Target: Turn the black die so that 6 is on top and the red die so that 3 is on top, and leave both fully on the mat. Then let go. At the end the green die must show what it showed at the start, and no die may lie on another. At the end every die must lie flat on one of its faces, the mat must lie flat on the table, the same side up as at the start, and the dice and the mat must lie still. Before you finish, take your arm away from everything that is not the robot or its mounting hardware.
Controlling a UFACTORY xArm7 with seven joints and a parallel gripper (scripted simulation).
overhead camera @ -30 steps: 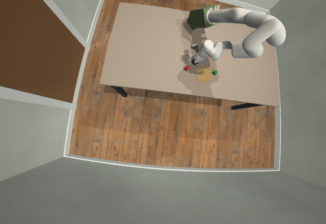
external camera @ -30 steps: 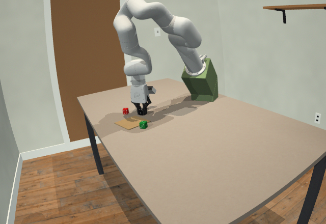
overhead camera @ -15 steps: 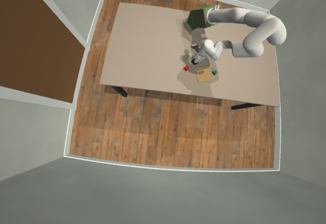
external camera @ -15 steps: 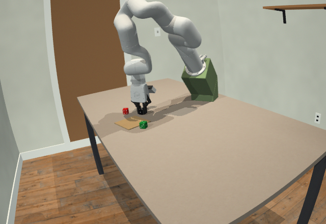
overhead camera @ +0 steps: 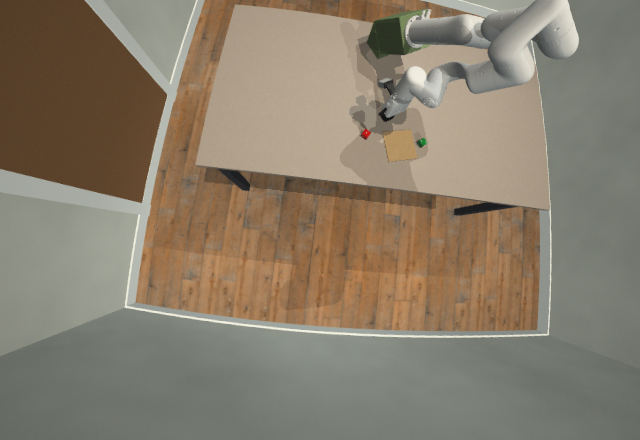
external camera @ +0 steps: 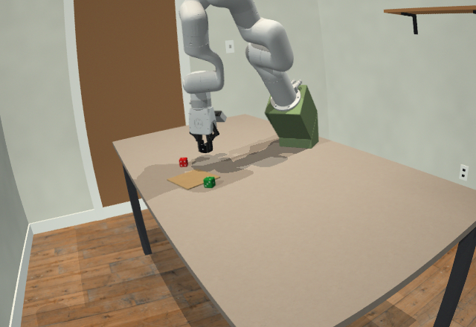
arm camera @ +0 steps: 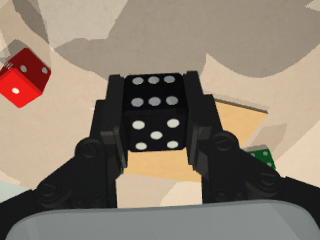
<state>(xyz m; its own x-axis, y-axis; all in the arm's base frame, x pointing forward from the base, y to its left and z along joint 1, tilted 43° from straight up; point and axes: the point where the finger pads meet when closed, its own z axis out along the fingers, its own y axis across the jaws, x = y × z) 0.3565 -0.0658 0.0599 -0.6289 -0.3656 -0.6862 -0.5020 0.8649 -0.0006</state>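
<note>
Now: hand 5 cm short of the green die, 20 cm to the right of it and 7 cm above it. Also, from my hand: tan mat 9 cm ahead, 10 cm to the left, 8 cm below; then black die 1 cm below; then red die 8 cm ahead, 7 cm to the right, 7 cm below.
</note>
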